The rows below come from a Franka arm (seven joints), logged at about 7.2 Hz.
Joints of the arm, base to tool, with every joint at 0 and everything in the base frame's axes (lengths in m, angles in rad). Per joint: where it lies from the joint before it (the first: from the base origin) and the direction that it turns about. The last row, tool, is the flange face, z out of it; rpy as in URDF.
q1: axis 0 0 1 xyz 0.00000 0.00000 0.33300
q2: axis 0 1 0 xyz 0.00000 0.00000 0.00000
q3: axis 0 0 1 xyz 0.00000 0.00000 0.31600
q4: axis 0 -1 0 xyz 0.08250 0.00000 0.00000
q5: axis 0 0 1 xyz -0.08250 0.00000 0.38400
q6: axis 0 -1 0 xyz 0.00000 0.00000 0.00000
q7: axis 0 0 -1 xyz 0.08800 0.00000 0.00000
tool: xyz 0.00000 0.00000 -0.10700 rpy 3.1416 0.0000 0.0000
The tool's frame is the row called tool.
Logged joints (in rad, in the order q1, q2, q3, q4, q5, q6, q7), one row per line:
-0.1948 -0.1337 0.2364 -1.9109 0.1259 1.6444 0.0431
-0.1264 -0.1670 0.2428 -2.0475 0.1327 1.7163 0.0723
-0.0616 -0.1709 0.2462 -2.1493 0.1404 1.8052 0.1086
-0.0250 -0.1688 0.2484 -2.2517 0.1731 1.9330 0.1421
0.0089 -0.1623 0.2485 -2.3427 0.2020 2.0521 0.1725
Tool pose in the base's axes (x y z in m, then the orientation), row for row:
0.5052 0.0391 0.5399 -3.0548 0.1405 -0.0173
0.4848 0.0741 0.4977 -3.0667 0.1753 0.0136
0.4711 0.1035 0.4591 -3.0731 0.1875 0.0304
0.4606 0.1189 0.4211 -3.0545 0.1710 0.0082
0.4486 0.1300 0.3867 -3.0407 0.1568 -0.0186
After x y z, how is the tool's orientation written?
As angles about the fixed x, y, z axes (roll, pitch, yaw), in radians.
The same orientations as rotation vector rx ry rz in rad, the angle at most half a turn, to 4 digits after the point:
-3.0461 0.0357 0.2132
-3.0563 -0.0107 0.2693
-3.0624 -0.0367 0.2895
-3.0443 -0.0011 0.2615
-3.0301 0.0402 0.2366

